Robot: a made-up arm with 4 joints. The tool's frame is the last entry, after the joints. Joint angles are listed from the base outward.
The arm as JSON. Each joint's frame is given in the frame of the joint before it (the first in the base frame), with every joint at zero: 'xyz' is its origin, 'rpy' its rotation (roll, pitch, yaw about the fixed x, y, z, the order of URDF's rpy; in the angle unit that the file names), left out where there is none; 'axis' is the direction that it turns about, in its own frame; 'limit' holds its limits. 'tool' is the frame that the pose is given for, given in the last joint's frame.
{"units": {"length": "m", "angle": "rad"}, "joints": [
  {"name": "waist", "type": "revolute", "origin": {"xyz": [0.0, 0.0, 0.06]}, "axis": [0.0, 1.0, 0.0], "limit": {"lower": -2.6, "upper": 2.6}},
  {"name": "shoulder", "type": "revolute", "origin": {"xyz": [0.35, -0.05, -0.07]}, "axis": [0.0, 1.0, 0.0], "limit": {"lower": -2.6, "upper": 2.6}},
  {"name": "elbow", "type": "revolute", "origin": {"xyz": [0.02, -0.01, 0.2]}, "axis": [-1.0, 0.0, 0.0], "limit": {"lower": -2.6, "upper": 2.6}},
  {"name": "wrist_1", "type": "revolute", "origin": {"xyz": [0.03, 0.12, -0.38]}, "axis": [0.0, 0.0, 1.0], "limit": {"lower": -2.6, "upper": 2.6}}
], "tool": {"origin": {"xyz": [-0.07, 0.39, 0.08]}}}
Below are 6 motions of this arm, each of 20 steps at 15 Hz.
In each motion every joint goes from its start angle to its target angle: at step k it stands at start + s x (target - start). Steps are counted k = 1, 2, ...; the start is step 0. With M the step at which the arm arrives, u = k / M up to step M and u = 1 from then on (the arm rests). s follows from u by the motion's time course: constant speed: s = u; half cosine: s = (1 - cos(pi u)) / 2; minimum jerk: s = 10 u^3 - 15 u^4 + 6 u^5.
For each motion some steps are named. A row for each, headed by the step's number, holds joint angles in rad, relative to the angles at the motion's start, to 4 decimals.
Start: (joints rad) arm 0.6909 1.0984 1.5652 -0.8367
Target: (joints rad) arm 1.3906 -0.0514 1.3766 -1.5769
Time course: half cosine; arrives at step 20
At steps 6, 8, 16, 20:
6: 0.1442 -0.2370 -0.0389 -0.1526
8: 0.2417 -0.3972 -0.0652 -0.2557
16: 0.6329 -1.0400 -0.1706 -0.6695
20: 0.6997 -1.1498 -0.1886 -0.7402

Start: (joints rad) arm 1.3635 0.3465 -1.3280 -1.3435
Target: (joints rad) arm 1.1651 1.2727 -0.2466 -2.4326
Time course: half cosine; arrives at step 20
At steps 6, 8, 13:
6: -0.0409 0.1909 0.2229 -0.2245
8: -0.0685 0.3200 0.3736 -0.3763
13: -0.1442 0.6733 0.7862 -0.7918

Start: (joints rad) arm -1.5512 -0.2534 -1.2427 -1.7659
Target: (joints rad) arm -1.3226 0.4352 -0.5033 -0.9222
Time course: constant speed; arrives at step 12
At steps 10, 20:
10: 0.1905 0.5738 0.6162 0.7031
20: 0.2286 0.6886 0.7394 0.8437

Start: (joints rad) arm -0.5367 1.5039 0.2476 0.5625
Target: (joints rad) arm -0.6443 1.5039 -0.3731 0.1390
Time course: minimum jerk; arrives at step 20
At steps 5, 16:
5: -0.0111 0.0000 -0.0643 -0.0438
16: -0.1014 0.0000 -0.5847 -0.3990

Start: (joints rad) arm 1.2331 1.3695 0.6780 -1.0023
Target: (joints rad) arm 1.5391 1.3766 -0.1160 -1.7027
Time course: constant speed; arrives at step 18
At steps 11, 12, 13, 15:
11: 0.1870 0.0043 -0.4852 -0.4280
12: 0.2040 0.0047 -0.5293 -0.4669
13: 0.2210 0.0051 -0.5734 -0.5058
15: 0.2550 0.0059 -0.6617 -0.5837

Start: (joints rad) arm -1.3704 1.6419 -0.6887 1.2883
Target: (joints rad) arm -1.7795 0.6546 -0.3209 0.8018
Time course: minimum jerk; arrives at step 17
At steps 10, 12, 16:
10: -0.2708 -0.6536 0.2435 -0.3221
12: -0.3455 -0.8339 0.3106 -0.4109
16: -0.4083 -0.9855 0.3671 -0.4856

